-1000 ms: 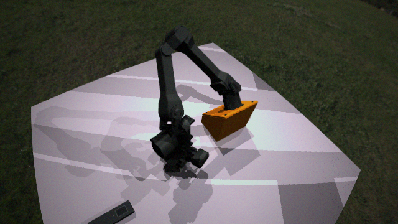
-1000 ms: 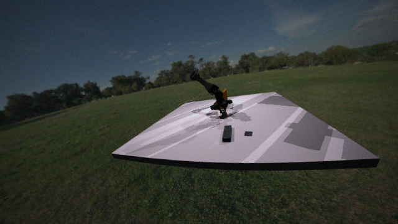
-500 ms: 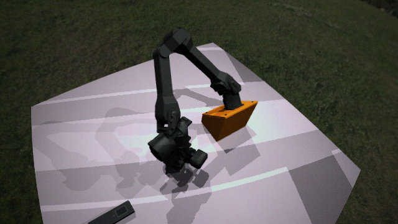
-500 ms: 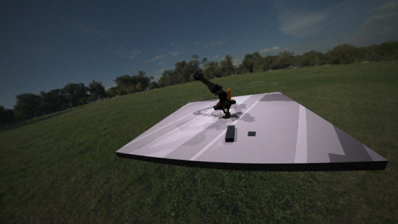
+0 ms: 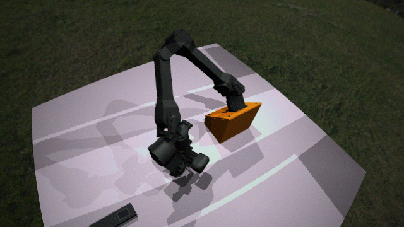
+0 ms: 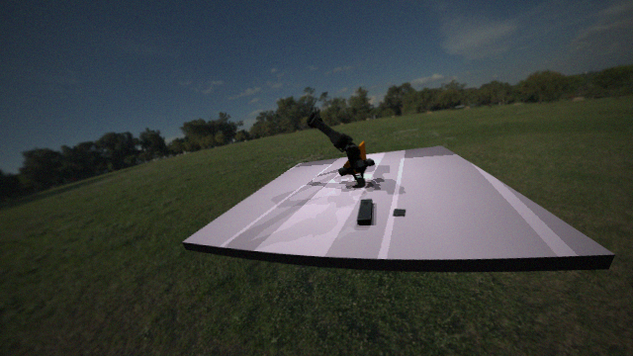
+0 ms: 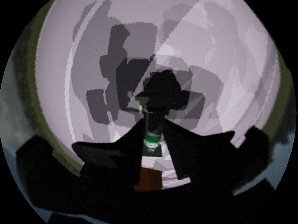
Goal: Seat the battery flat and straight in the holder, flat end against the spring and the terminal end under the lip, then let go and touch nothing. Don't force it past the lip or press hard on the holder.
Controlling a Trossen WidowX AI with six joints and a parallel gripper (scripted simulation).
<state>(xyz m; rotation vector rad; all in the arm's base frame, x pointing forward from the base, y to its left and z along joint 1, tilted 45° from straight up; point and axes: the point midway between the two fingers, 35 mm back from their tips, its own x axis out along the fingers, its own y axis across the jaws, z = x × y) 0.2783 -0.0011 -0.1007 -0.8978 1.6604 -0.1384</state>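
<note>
Now: the battery 1 cm above my gripper tip. Round my gripper tip: remote battery door: 31 cm ahead, 21 cm to the left, 1 cm below; then black remote: 32 cm ahead, 9 cm to the left, 1 cm above.
</note>
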